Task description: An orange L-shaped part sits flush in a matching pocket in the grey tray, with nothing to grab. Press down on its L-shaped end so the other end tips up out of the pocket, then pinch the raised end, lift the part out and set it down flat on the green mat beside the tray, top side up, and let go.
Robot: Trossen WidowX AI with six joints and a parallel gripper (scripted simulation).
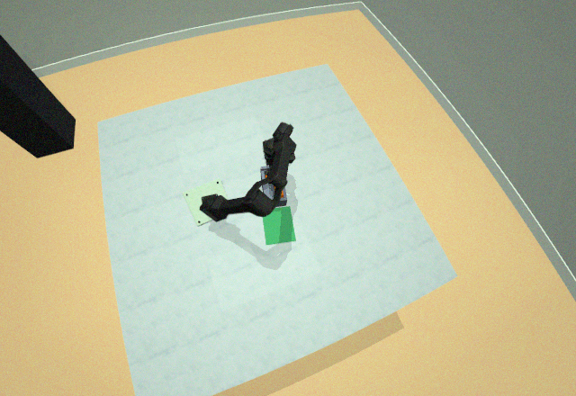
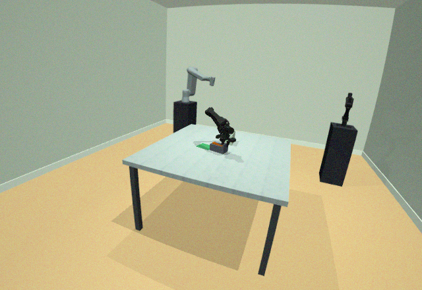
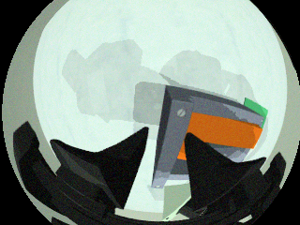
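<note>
Right now the orange L-shaped part is 10 mm behind my gripper tip, 60 mm to the right of it and 10 mm below it. The rest, counted from my gripper tip: grey tray 20 mm behind, 70 mm to the right, 70 mm below; then green mat 40 mm behind, 220 mm to the right, 70 mm below.
</note>
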